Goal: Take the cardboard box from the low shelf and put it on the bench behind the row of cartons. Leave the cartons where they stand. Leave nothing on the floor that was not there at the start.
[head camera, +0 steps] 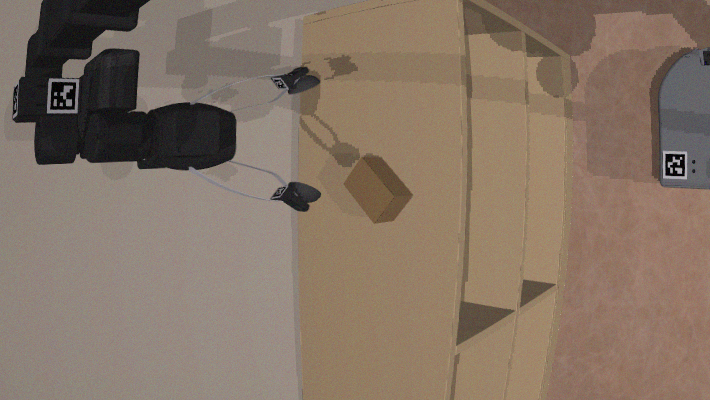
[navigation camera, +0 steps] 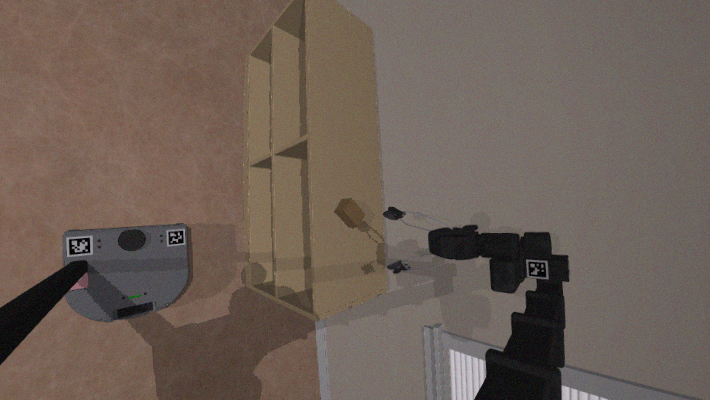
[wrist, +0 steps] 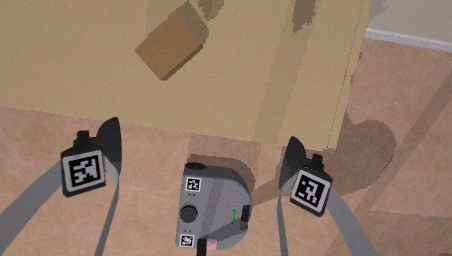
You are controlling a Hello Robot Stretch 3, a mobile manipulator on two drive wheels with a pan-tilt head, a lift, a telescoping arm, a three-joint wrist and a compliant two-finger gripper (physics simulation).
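Seen in the pictures: gripper, fingertip midpoint: (head camera: 314, 137) (navigation camera: 386, 239) (wrist: 205, 146); robot's base, origin of the base link: (navigation camera: 132, 238) (wrist: 192, 195).
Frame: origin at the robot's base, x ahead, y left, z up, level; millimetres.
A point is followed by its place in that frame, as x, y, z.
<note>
The cardboard box (head camera: 367, 191) {53, -589, 660} (navigation camera: 349, 212) {53, -562, 660} (wrist: 169, 46) {49, -589, 660} is a small plain brown box. It sits turned at an angle on top of the low tan shelf (head camera: 375, 305) {257, -614, 610} (navigation camera: 342, 100) {486, -610, 610} (wrist: 55, 65) {251, -536, 610}. My gripper (head camera: 306, 138) {-23, -490, 867} (navigation camera: 396, 240) {-23, -490, 867} (wrist: 205, 146) {-23, -490, 867} is open with no object between its fingers. It appears to hang above the level of the shelf top, near its wall-side edge in the head view, with the box off to one side and apart from the fingers. The gripper's shadow falls on the shelf top close to the box. The bench and the cartons do not show in these views.
My base (head camera: 685, 115) {-110, -103, 160} (navigation camera: 127, 267) {-88, 15, 160} (wrist: 215, 200) {-101, -68, 159} stands on the reddish floor (head camera: 635, 280) {297, -238, 0} (navigation camera: 100, 125) {441, 95, 0} on the open-compartment side of the shelf. A pale wall (head camera: 150, 300) {243, -856, 939} (navigation camera: 525, 100) {359, -856, 1159} runs along the shelf's other long side. A white slatted panel (navigation camera: 467, 370) {-543, -850, 920} shows behind the arm.
</note>
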